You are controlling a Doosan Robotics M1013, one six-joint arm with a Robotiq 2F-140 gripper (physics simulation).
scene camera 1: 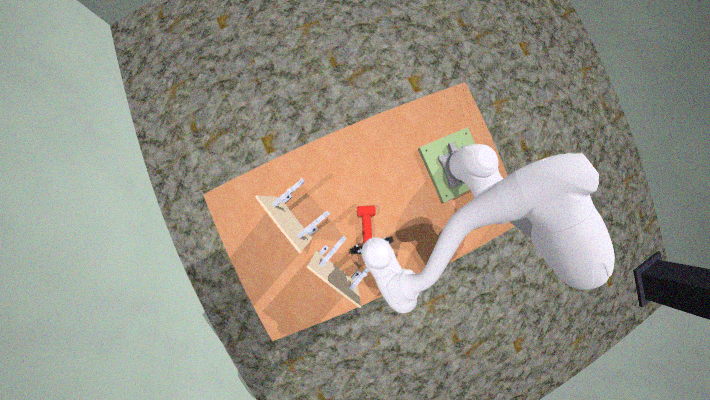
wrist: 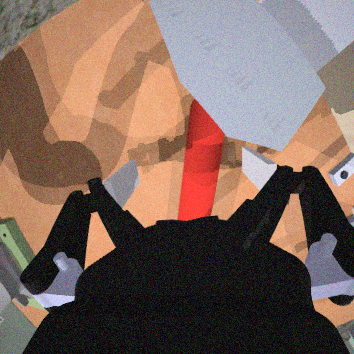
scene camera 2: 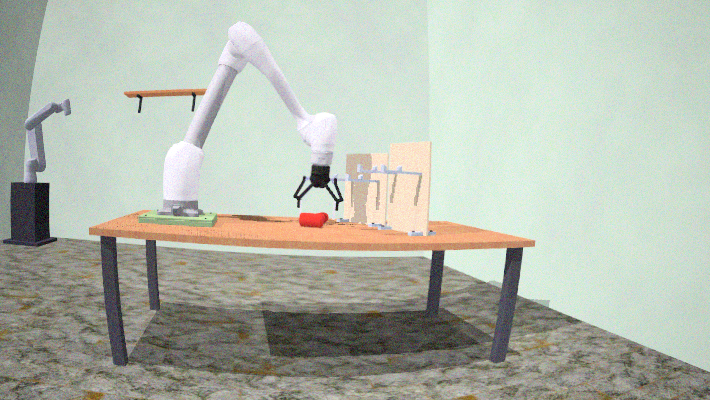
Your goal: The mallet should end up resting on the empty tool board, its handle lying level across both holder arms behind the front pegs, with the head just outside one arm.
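Where they show: gripper, fingertip midpoint: (wrist: 188, 164); arm's base, origin of the base link: (scene camera 1: 458, 167) (wrist: 5, 267) (scene camera 2: 180, 214).
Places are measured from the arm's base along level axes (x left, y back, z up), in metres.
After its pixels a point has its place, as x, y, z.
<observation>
The red mallet (scene camera 1: 367, 225) {0.089, -0.555, 0.018} (scene camera 2: 312, 220) {-0.002, -0.534, 0.001} (wrist: 200, 185) {0.159, -0.581, 0.018} lies flat on the table. My gripper (scene camera 1: 372, 245) {0.181, -0.572, -0.004} (scene camera 2: 318, 206) {0.181, -0.572, -0.004} (wrist: 188, 164) {0.181, -0.572, -0.004} is wide open and empty, pointing down above the mallet, with its fingers on either side of the handle in the wrist view. The near tool board (scene camera 1: 286, 222) {-0.069, -0.864, 0.195} (scene camera 2: 412, 210) {-0.112, -0.877, 0.056} and the far tool board (scene camera 1: 325, 270) {0.180, -0.799, 0.166} (scene camera 2: 367, 200) {0.209, -0.784, 0.074} stand upright, each with two pale holder arms; no tool shows on either. A large grey arm end (wrist: 235, 75) hides the handle's end in the wrist view, where my gripper's body hides the head.
My arm's base stands on a green plate (scene camera 1: 445, 187) {0.071, -0.110, 0.001} (scene camera 2: 150, 219) {-0.175, 0.095, -0.011} (wrist: 15, 240) {0.093, -0.150, -0.004} on the wooden table (scene camera 1: 380, 135) {-0.300, -0.317, -0.026} (scene camera 2: 250, 237) {-0.378, -0.305, -0.026}. The far board's holder arms (scene camera 1: 333, 250) {0.112, -0.733, 0.175} (scene camera 1: 358, 278) {0.269, -0.685, 0.159} reach close to my gripper. A shelf (scene camera 2: 165, 93) and another robot (scene camera 2: 36, 140) are behind.
</observation>
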